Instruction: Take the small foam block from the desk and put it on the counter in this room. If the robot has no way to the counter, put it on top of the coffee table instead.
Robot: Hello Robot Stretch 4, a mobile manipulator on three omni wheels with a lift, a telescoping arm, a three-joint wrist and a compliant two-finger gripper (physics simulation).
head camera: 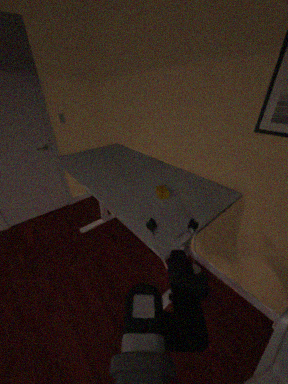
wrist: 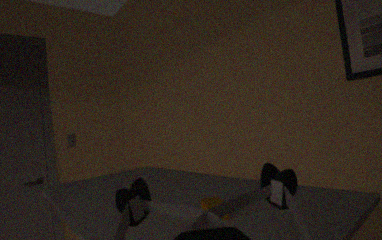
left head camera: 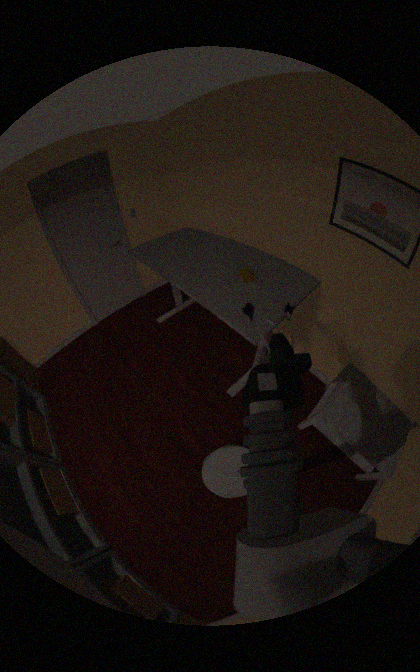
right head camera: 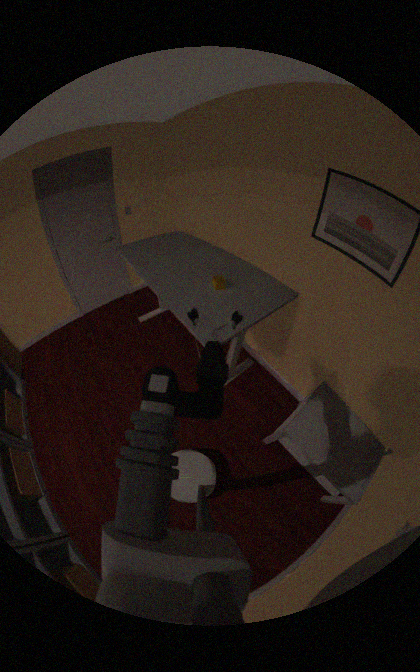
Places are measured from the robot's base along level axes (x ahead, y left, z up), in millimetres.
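Where they show: gripper, fingertip midpoint: (head camera: 171,220) (wrist: 204,185).
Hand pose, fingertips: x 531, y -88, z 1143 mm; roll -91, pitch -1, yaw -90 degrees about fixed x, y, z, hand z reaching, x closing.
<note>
After its pixels a point has its place.
A small yellow foam block (head camera: 162,192) {x 983, y -102, z 967 mm} (left head camera: 247,275) (right head camera: 219,282) lies on the grey desk (head camera: 115,165) {x 1497, y 278, z 922 mm} (left head camera: 170,250) (right head camera: 160,255). In the wrist view part of the block (wrist: 212,203) {x 1006, y -102, z 967 mm} shows between the fingers and beyond them, partly hidden by the gripper's own parts. My gripper (head camera: 172,224) {x 531, y -88, z 1143 mm} (left head camera: 268,310) (right head camera: 215,316) (wrist: 204,185) {x 531, y -88, z 1143 mm} is open and empty, its two dark fingertips wide apart. It hangs over the desk's near right end, on the near side of the block and apart from it. The counter cannot be made out in these views.
A low white table (left head camera: 332,415) (right head camera: 305,430) stands at the right by the wall. A round white object (left head camera: 222,471) (right head camera: 195,476) is on the red floor beside the arm. A dark-framed shelf-like unit stands at the left. A door (head camera: 30,125) {x 2054, y 1306, z 1156 mm} is behind the desk's left end.
</note>
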